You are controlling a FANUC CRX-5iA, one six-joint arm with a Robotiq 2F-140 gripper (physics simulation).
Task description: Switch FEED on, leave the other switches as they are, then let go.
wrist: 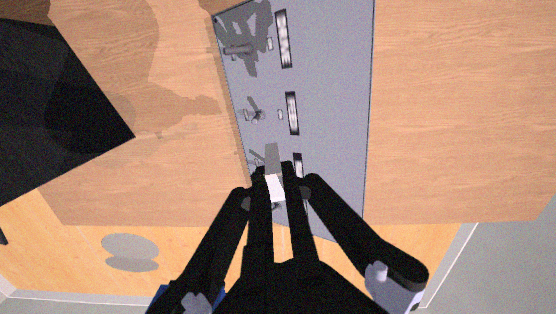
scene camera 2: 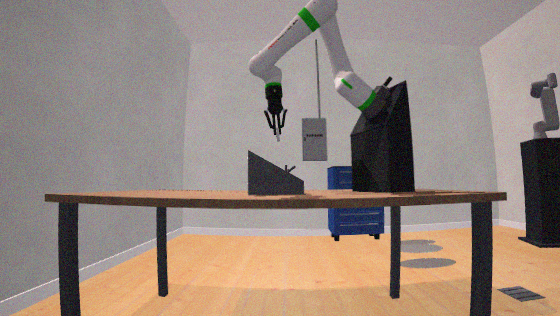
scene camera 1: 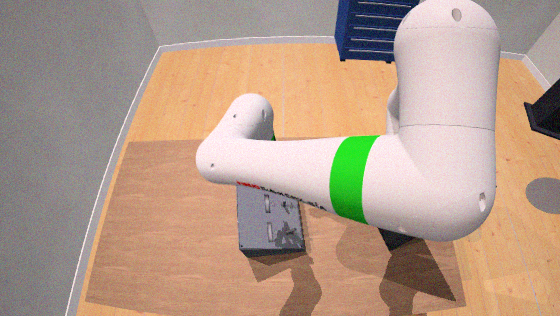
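Where they show: gripper, between the fingertips: (wrist: 273, 154) (scene camera 2: 278, 141); arm's base, origin of its link: (scene camera 2: 375, 108).
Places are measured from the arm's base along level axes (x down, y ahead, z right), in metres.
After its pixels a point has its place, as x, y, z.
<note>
The grey sloped switch panel (scene camera 1: 252, 215) @(0.275, 0.554, -0.248) (scene camera 2: 265, 177) @(0.364, 0.477, -0.361) (wrist: 335, 100) @(0.270, 0.577, -0.222) stands on the table. In the wrist view its label plates are blurred. The FEED switch (wrist: 256, 116) @(0.310, 0.461, -0.147), beside the middle visible plate (wrist: 292, 113) @(0.308, 0.524, -0.173), has a foreshortened lever; I cannot tell its setting surely. The DRIVE switch (wrist: 237, 50) @(0.320, 0.401, -0.244) has its lever pointing to the OFF side, away from its plate (wrist: 283, 38) @(0.308, 0.470, -0.282). Another switch (wrist: 256, 161) @(0.362, 0.486, -0.027) shows partly beside the fingers. My gripper (scene camera 2: 277, 132) @(0.170, 0.501, -0.147) (wrist: 273, 154) @(0.170, 0.501, -0.147) is shut and empty, above the panel and apart from the levers. The arm hides it in scene camera 1.
The wooden table (scene camera 1: 160, 225) @(0.440, 0.994, -0.415) (scene camera 2: 150, 198) @(0.442, 0.732, -0.746) carries the panel and the black robot pedestal (scene camera 2: 382, 155) @(0.269, -0.015, -0.146) (wrist: 50, 105) @(0.309, 0.066, -0.048), to the panel's right in scene camera 2. A blue drawer cabinet (scene camera 1: 370, 30) (scene camera 2: 355, 220) and a grey wall box (scene camera 2: 314, 145) are behind.
</note>
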